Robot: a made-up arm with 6 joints.
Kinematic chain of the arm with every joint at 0, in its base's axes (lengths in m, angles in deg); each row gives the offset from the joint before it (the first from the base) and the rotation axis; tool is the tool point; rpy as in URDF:
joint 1: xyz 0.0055 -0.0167 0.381 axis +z
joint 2: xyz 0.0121 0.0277 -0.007 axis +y
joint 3: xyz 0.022 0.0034 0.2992 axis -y
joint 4: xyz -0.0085 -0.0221 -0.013 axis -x
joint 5: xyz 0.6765 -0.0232 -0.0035 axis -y
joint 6: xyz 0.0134 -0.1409 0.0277 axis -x
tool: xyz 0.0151 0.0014 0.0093 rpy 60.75 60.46 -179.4
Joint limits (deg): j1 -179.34..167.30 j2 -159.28..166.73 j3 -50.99..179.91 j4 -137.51..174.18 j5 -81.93..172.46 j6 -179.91..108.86
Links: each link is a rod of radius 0.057 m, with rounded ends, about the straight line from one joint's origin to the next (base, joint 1, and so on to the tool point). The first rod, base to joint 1, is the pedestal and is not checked.
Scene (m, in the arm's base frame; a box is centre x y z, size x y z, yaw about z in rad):
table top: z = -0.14
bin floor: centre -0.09 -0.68 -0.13 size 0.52 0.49 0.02 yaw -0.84
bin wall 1: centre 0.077 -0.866 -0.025 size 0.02 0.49 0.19 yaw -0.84
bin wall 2: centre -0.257 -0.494 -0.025 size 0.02 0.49 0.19 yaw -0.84
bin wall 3: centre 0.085 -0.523 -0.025 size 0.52 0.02 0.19 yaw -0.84
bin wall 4: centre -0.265 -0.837 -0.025 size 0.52 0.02 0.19 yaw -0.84
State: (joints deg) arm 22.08 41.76 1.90 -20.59 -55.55 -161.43
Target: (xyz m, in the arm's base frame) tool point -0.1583 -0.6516 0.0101
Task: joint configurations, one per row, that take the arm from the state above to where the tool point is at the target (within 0.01 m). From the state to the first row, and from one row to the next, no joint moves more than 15 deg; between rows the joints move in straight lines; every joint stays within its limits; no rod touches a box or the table.
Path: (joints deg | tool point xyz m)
1: 7.90 38.19 -0.97 -19.95 -55.77 -161.36 | 0.7216 -0.0625 0.0871
2: -6.28 34.61 -3.83 -19.32 -56.00 -161.29 | 0.6816 -0.2365 0.1067
3: -20.46 31.04 -6.70 -18.68 -56.22 -161.21 | 0.5995 -0.3934 0.1254
4: -34.64 27.47 -9.56 -18.05 -56.44 -161.14 | 0.4817 -0.5231 0.1432
5: -48.81 23.89 -12.43 -17.41 -56.67 -161.07 | 0.3365 -0.6177 0.1602
6: -62.99 20.32 -15.29 -16.78 -56.89 -161.00 | 0.1740 -0.6719 0.1763
7: -77.17 16.75 -18.16 -16.14 -57.12 -160.93 | 0.0053 -0.6830 0.1913
8: -91.35 13.17 -21.02 -15.51 -57.34 -160.86 | -0.1583 -0.6516 0.2055
9: -91.22 27.54 -14.04 -14.29 -56.16 -160.46 | -0.1585 -0.6602 0.1119
10: -91.09 41.91 -7.06 -13.08 -54.97 -160.07 | -0.1583 -0.6516 0.0101

